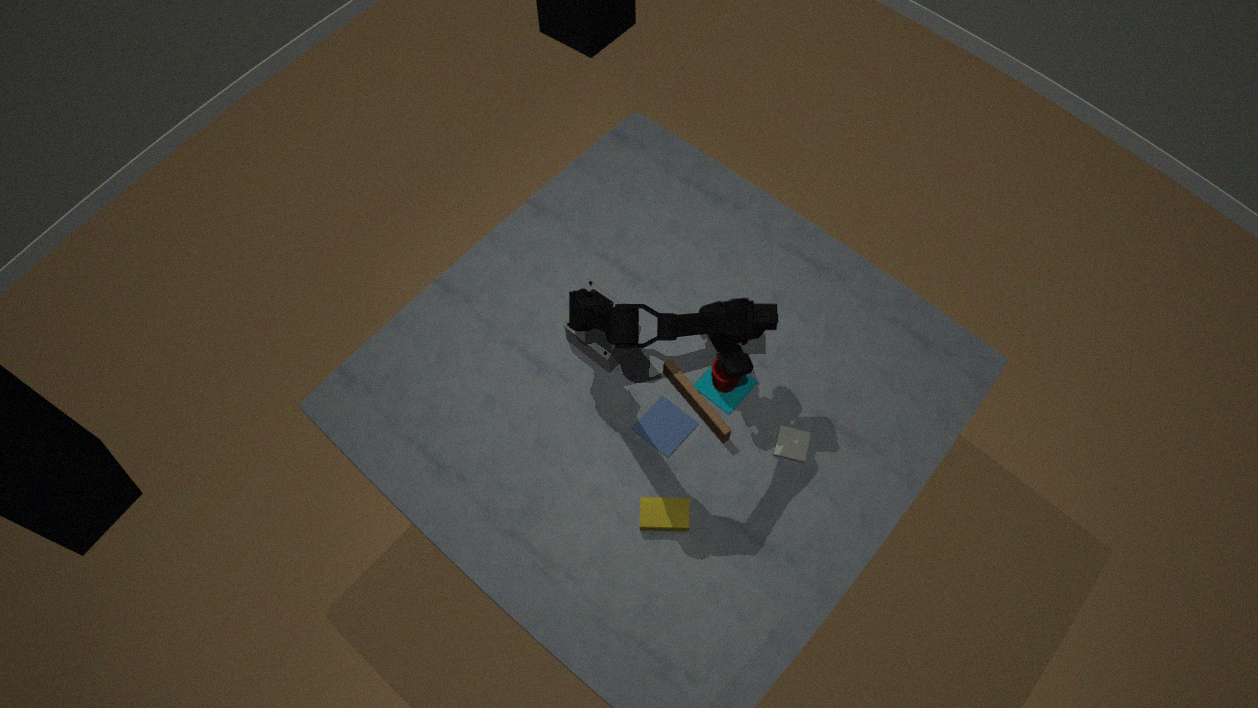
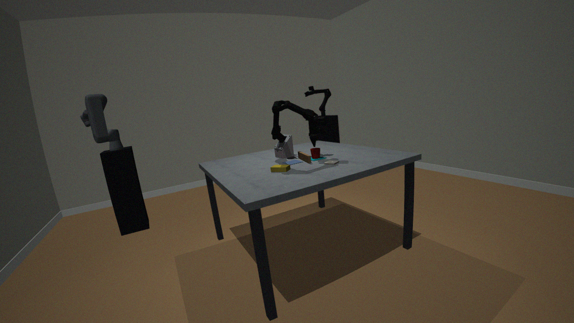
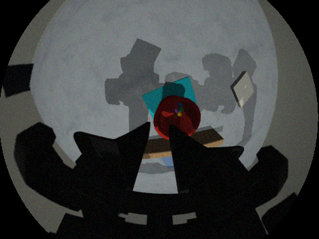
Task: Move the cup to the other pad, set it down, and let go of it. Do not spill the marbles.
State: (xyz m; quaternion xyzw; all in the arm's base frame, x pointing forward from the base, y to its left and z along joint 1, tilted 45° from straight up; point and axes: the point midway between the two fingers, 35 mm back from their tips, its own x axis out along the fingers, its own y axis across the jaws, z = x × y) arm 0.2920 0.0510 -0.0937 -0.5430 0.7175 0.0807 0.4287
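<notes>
Now: the red cup 50 mm below my gripper tip, 30 mm ahead of it and 10 mm to the right of it. Round my gripper tip: blue pad (190 mm to the right, 100 mm below, 20 mm behind); wooden bar (100 mm to the right, 70 mm below, 10 mm ahead); teal pad (100 mm below, 30 mm ahead, 20 mm to the right).
</notes>
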